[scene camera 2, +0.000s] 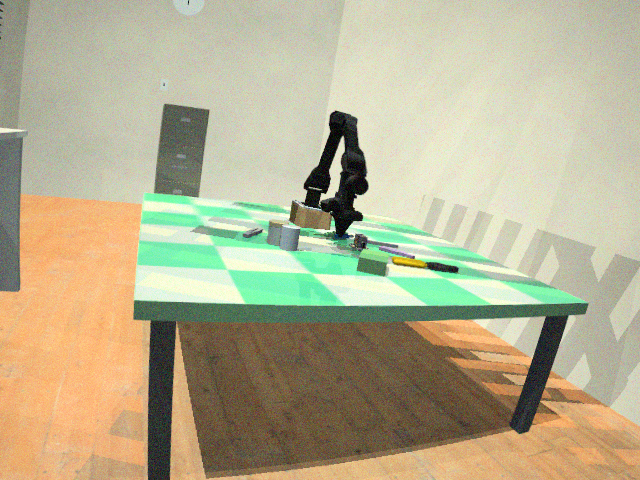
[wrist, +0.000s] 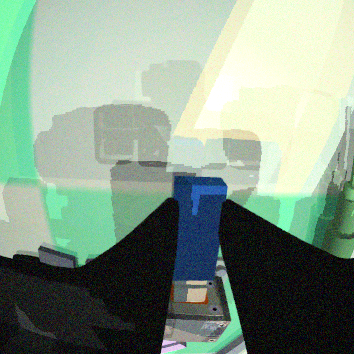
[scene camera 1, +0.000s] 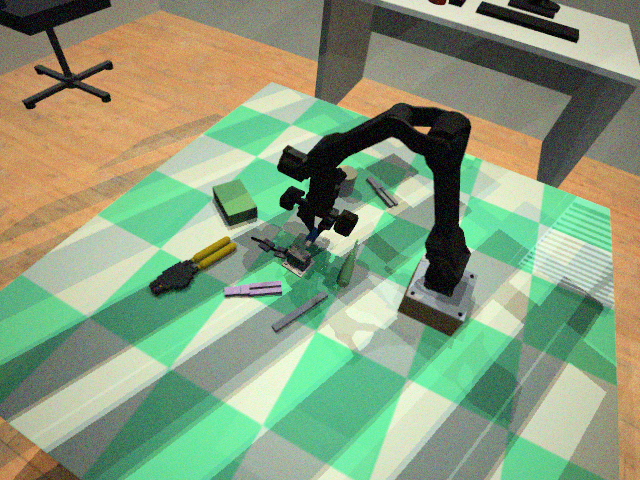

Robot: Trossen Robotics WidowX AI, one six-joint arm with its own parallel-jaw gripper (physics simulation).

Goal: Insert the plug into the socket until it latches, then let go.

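Where they show: gripper, fingertip midpoint: (scene camera 2: 338, 236) (wrist: 197, 207) (scene camera 1: 315, 232); arm's base, origin of the base link: (scene camera 2: 311, 205) (scene camera 1: 440, 280).
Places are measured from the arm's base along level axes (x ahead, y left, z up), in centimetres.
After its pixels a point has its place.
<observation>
My gripper (scene camera 1: 312, 232) @(x 32.2, y -2.4, z -4.5 cm) (scene camera 2: 341, 232) @(x 32.2, y -2.4, z -4.5 cm) (wrist: 197, 207) @(x 32.2, y -2.4, z -4.5 cm) is shut on the blue plug (scene camera 1: 311, 237) @(x 32.1, y 0.2, z -3.7 cm) (scene camera 2: 342, 236) @(x 33.1, y -1.5, z -4.3 cm) (wrist: 197, 240) @(x 32.2, y -1.2, z -3.8 cm), which is slightly tilted in scene camera 1. The plug's pale tip (wrist: 197, 291) @(x 32.0, y 2.0, z -3.7 cm) points at the socket and overlaps its orange-rimmed opening in the wrist view. The socket (scene camera 1: 298, 257) @(x 32.1, y 7.3, z -3.6 cm) (scene camera 2: 360, 241) @(x 34.8, y 4.7, z -5.2 cm) (wrist: 216, 301) @(x 30.5, y 4.9, z -5.1 cm) is a small dark grey block on a light base plate. In scene camera 2 the blue body is left of the socket, with a small gap between them. Whether the tip touches the socket or enters the opening cannot be told.
A green bottle-like object (scene camera 1: 347, 267) @(x 20.8, y 3.1, z -5.3 cm) (wrist: 342, 225) @(x 21.8, y 0.5, z -6.1 cm) stands close to the socket. Dark small parts (scene camera 1: 266, 243) @(x 42.3, y 4.8, z -7.4 cm) lie against its other side. Purple (scene camera 1: 253, 289) @(x 38.3, y 17.9, z -7.6 cm) and grey bars (scene camera 1: 299, 312) @(x 26.0, y 18.5, z -7.0 cm), yellow-handled pliers (scene camera 1: 214, 252) @(x 51.1, y 14.5, z -6.0 cm) and a green block (scene camera 1: 235, 202) @(x 55.0, y -1.0, z -4.0 cm) (scene camera 2: 373, 261) @(x 61.5, y -6.0, z -4.4 cm) lie around. Cylinders (scene camera 2: 290, 238) @(x 41.5, y -23.3, z -4.1 cm) stand behind the gripper.
</observation>
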